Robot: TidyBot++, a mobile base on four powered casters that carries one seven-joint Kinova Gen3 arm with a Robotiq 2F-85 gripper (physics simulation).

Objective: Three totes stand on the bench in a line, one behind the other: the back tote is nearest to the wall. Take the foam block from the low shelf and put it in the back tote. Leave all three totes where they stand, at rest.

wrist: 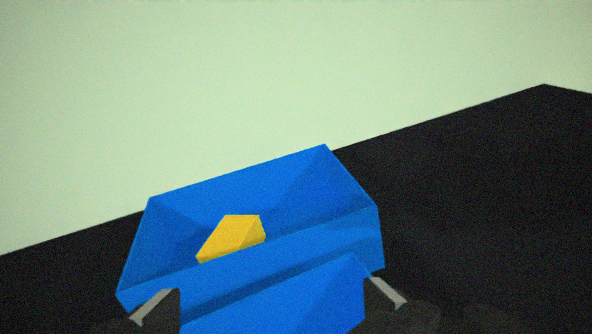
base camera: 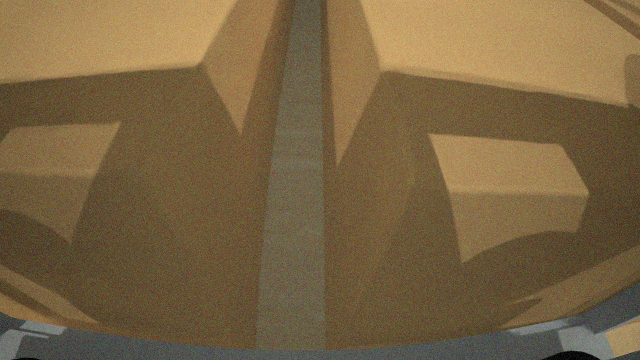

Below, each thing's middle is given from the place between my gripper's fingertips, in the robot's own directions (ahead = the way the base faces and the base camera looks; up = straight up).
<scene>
Right now my hand is 290 mm short of the yellow foam block (wrist: pixel 234 232), 50 mm to the right of it and 180 mm above it.
</scene>
